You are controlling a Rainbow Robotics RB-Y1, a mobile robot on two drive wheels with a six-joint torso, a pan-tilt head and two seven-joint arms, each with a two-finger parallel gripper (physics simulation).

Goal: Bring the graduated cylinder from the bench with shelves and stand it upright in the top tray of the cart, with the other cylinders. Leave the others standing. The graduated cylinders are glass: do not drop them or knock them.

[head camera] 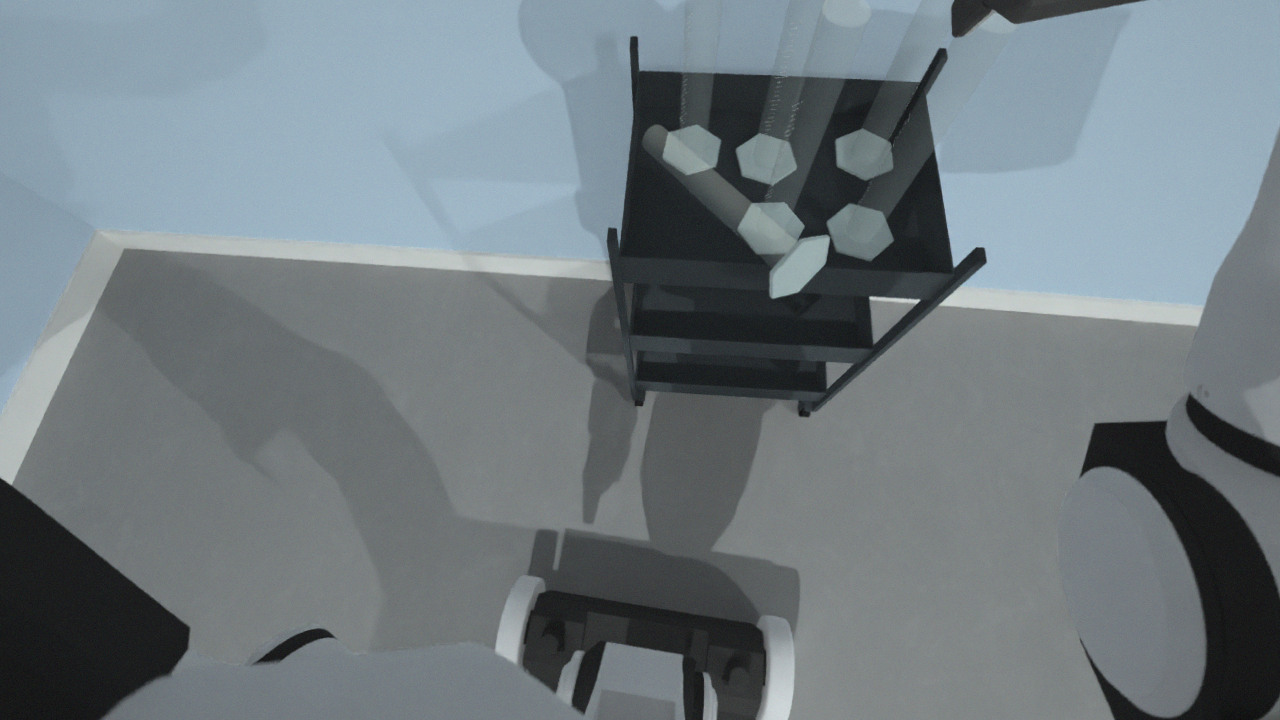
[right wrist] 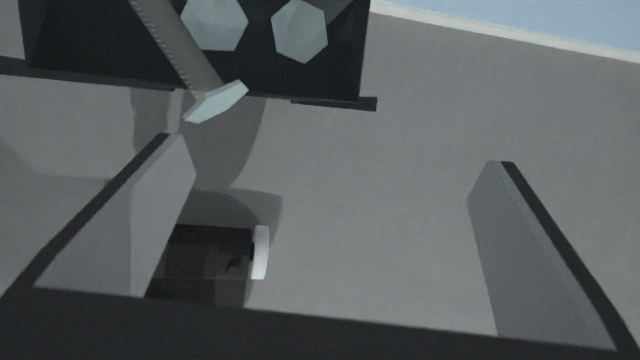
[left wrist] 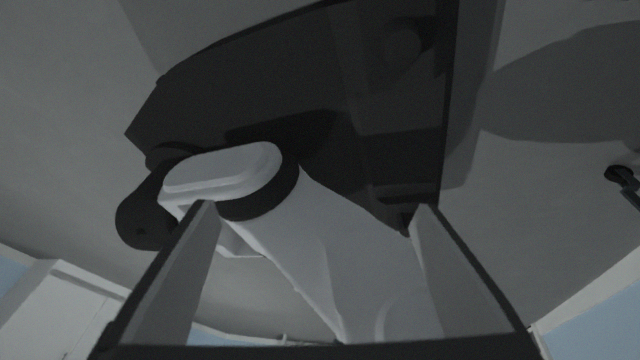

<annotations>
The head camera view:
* graduated cylinder: 794, 263
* graduated cylinder: 861, 231
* dark three-shelf cart: 702, 321
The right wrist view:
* my right gripper: 330, 167
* dark three-shelf cart: 118, 50
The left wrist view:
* my left gripper: 318, 214
</annotations>
